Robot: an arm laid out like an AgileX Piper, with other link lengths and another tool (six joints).
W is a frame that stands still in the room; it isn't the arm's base.
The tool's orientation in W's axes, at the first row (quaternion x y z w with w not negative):
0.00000 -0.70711 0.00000 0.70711
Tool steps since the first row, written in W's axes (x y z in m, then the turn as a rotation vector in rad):
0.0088 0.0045 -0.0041 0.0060 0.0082 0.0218
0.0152 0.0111 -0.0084 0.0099 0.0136 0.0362
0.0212 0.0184 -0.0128 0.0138 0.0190 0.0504
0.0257 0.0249 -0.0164 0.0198 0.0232 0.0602
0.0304 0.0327 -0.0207 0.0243 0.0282 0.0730
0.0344 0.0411 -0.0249 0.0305 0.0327 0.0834
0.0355 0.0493 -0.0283 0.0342 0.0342 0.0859
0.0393 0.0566 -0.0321 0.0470 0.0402 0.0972
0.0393 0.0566 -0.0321 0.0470 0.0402 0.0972
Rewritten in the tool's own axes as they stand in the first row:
-0.0041 0.0045 -0.0088 0.0218 0.0082 -0.0060
-0.0084 0.0111 -0.0152 0.0362 0.0136 -0.0099
-0.0128 0.0184 -0.0212 0.0504 0.0190 -0.0138
-0.0164 0.0249 -0.0257 0.0602 0.0232 -0.0198
-0.0207 0.0327 -0.0304 0.0730 0.0282 -0.0243
-0.0249 0.0411 -0.0344 0.0834 0.0327 -0.0305
-0.0283 0.0493 -0.0355 0.0859 0.0342 -0.0342
-0.0321 0.0566 -0.0393 0.0972 0.0402 -0.0470
-0.0321 0.0566 -0.0393 0.0972 0.0402 -0.0470

